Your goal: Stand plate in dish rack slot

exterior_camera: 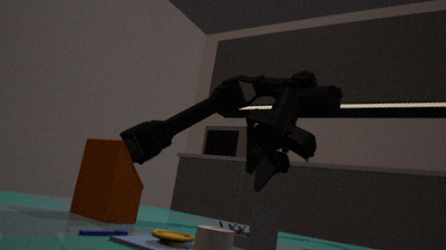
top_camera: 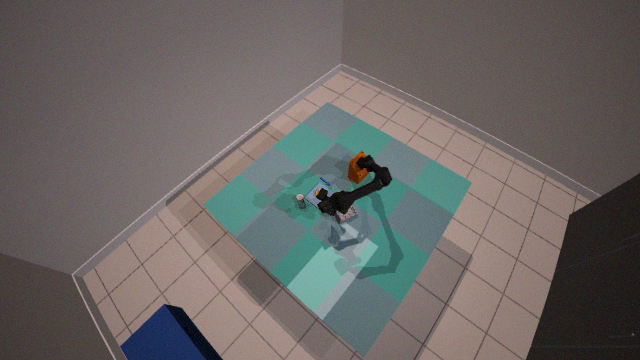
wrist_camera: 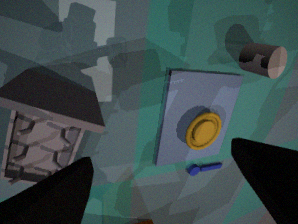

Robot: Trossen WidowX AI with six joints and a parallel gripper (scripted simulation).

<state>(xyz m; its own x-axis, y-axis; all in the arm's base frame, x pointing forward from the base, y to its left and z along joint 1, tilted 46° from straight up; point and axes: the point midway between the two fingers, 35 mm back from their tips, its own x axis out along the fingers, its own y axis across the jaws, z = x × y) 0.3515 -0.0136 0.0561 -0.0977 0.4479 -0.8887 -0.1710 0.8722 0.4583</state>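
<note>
Right now my gripper tip is 130 mm to the left of the yellow plate, 110 mm above it and 60 mm past it. From my gripper tip the other things lie so: beige cup 200 mm to the right, 100 mm below, 50 mm ahead; grey dish rack 100 mm below, 80 mm to the left, 50 mm behind.
</note>
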